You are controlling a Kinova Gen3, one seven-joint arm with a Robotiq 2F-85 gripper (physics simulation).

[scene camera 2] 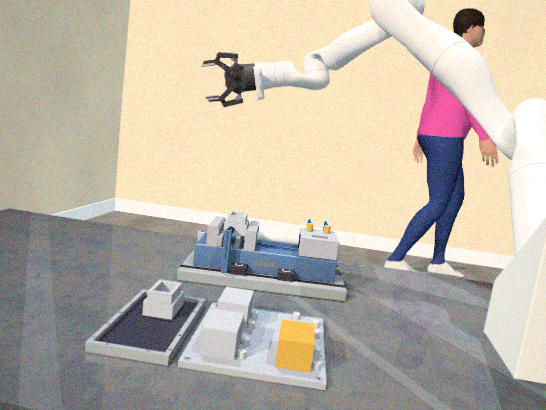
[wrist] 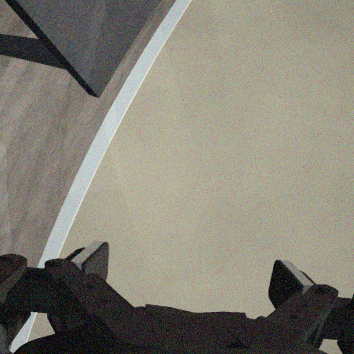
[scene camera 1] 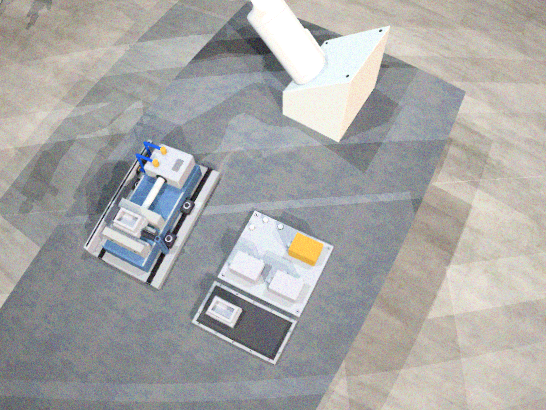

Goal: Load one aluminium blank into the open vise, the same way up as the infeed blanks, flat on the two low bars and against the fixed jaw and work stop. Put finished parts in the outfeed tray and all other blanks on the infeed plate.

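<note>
My gripper (scene camera 2: 207,81) (wrist: 190,270) is open and empty, raised high above the table and pointing sideways. The vise (scene camera 1: 167,200) (scene camera 2: 312,267) has a pale part with a rectangular pocket in its top (scene camera 1: 128,221) (scene camera 2: 238,220) between its two jaws; its contact with the bars and jaws is hidden. Two plain pale grey blanks (scene camera 1: 246,267) (scene camera 1: 286,285) and an orange block (scene camera 1: 306,249) (scene camera 2: 295,345) stand on the infeed plate (scene camera 1: 267,231) (scene camera 2: 260,367). Another pocketed part (scene camera 1: 224,311) (scene camera 2: 163,300) stands at one end of the outfeed tray (scene camera 1: 265,330) (scene camera 2: 135,330).
A narrow blue upright (scene camera 2: 227,250) rises beside the vise jaws. Small pale pegs stand on the infeed plate. The robot's pale base block (scene camera 1: 320,107) stands at the table's far end. A person in a pink top (scene camera 2: 450,110) stands beyond the table, right of the vise in scene camera 2.
</note>
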